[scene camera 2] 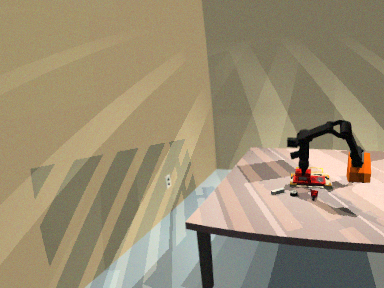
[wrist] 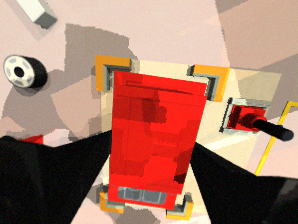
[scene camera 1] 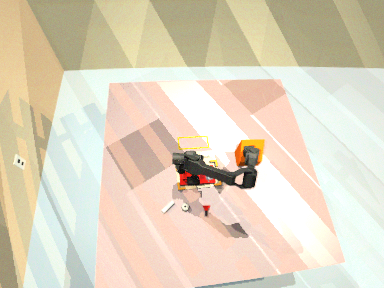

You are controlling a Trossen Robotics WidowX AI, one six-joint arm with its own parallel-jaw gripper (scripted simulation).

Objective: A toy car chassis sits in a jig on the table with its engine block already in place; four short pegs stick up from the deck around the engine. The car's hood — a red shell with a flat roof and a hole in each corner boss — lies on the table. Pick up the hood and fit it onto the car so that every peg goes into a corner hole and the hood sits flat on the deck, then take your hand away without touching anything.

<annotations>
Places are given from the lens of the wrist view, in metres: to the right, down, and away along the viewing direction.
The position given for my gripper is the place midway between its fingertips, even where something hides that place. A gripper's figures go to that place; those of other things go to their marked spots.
my gripper (wrist: 152, 139): 0.00, 0.03, 0.11
red hood (wrist: 154, 130): 0.00, 0.01, 0.09
wheel (wrist: 30, 72): -0.15, -0.05, 0.14
jig (wrist: 225, 86): 0.09, -0.03, 0.14
The marked spots on the red hood and the wheel are 0.17 m apart.
</annotations>
